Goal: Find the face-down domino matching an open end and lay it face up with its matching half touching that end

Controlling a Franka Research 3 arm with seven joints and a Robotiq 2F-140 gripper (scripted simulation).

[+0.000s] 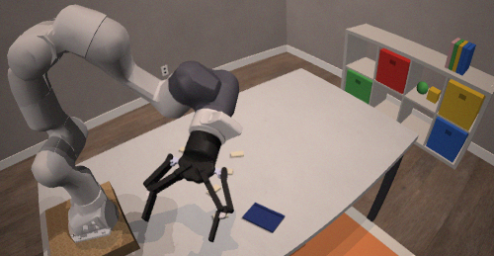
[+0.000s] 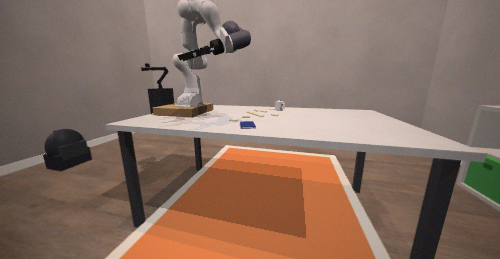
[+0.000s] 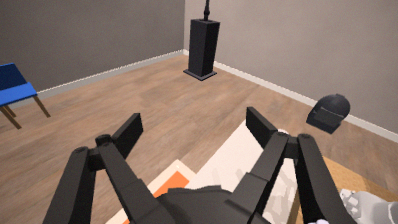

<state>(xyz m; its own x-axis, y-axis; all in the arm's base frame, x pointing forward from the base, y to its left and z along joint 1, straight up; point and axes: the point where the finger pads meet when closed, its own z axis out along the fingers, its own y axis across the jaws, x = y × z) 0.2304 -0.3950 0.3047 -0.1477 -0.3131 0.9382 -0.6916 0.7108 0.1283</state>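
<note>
The blue book is 36 cm below my hand, 30 cm ahead of it and 13 cm to the left of it. Also, from my hand: cream domino: 47 cm to the left, 40 cm ahead, 36 cm below; white mug: 72 cm to the left, 41 cm ahead, 33 cm below.
</note>
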